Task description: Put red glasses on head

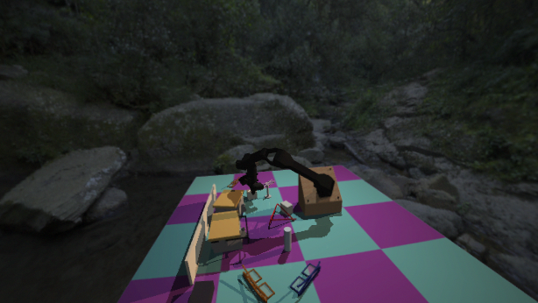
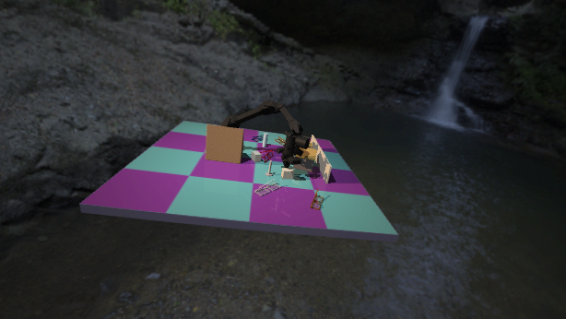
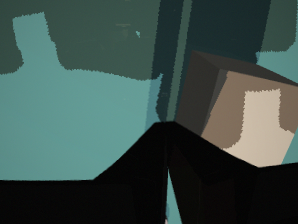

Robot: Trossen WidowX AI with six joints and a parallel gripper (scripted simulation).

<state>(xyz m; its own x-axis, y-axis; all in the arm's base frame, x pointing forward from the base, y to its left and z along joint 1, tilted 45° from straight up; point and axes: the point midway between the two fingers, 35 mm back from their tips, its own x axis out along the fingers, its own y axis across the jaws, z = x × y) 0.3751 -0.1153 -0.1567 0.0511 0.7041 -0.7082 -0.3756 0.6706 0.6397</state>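
The red glasses lies 23 cm to the left of my gripper tip, 13 cm behind it and 2 cm below it. From my gripper tip the other things lie so: tall pale board: 25 cm to the left, 25 cm ahead, 2 cm above.
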